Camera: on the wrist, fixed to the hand. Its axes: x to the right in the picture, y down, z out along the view.
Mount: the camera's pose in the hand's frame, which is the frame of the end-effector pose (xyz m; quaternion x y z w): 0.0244 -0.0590 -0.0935 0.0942 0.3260 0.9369 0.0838
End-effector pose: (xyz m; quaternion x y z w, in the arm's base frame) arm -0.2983 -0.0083 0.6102 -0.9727 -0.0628 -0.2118 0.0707
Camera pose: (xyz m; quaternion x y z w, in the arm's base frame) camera -0.3230 0.0365 0.7112 -0.0646 0.9092 -0.2627 0.3165
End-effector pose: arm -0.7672 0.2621 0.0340 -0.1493 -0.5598 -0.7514 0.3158
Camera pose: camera -0.8114 0.1774 -0.0267 -0.2623 0.1251 0.2370 0.9270
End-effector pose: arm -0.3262 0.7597 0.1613 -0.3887 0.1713 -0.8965 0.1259
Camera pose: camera -0.4171 0.8242 0.1414 0.4320 0.3351 -0.1000 0.8313
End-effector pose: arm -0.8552 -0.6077 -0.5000 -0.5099 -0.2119 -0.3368 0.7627
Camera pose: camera -0.8835 -0.7160 -0.4828 -0.0596 0.6769 0.5401 0.4966
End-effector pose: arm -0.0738 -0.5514 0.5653 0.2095 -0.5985 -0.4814 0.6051
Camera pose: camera -0.0112 -0.6284 0.5108 -0.3293 -0.0945 0.6513 0.6771
